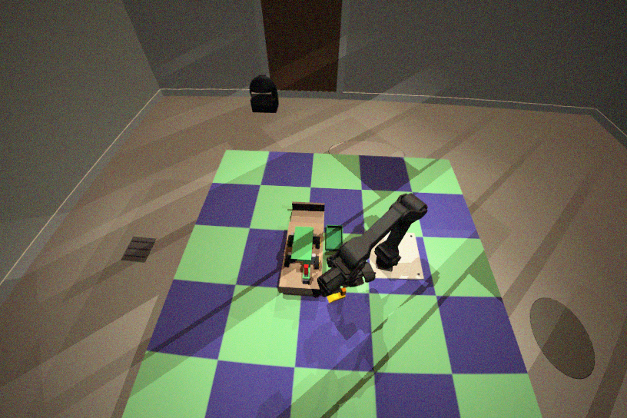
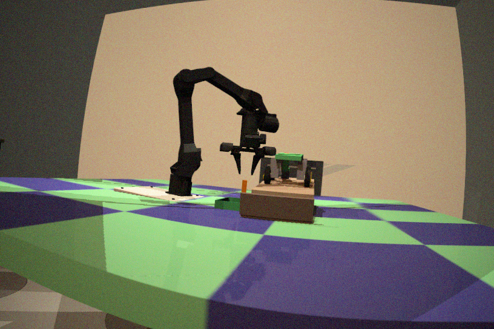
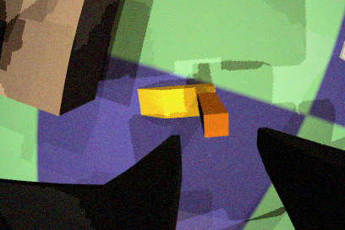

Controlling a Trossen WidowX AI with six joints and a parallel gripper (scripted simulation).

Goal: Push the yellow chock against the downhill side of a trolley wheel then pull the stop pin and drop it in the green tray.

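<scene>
My gripper tip is now 2 cm short of the yellow chock, 1 cm to the right of it and 6 cm above it. The rest, counted from my gripper tip: green tray: 8 cm ahead, 23 cm to the right, 9 cm below; red-headed stop pin: 14 cm ahead, 4 cm above; trolley: 18 cm ahead, 9 cm to the right, 3 cm above.
</scene>
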